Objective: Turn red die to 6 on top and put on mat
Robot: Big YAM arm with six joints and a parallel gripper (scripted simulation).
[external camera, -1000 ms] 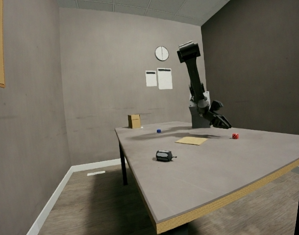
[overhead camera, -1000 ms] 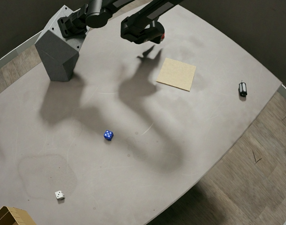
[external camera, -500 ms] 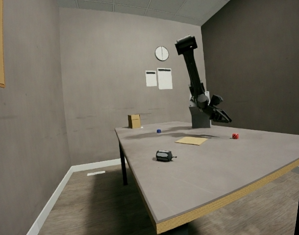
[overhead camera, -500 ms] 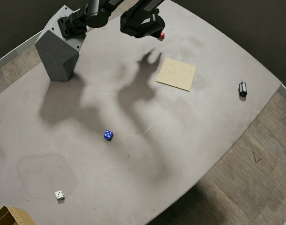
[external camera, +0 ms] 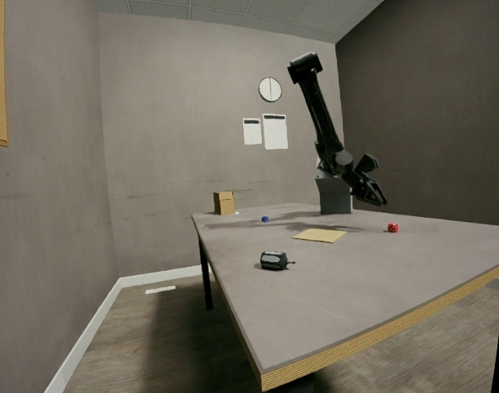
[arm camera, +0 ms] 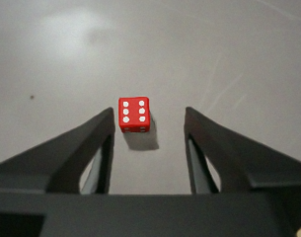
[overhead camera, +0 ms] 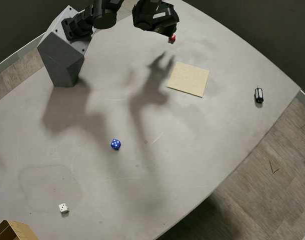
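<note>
Now: hand 20 mm past the red die, 20 mm to the right of it and 80 mm above it. The rest, counted from my hand: blue die: 330 mm ahead, 410 mm to the right, 80 mm below; small black device: 410 mm ahead, 180 mm to the left, 80 mm below; tan mat: 210 mm ahead, 50 mm to the right, 90 mm below.
</note>
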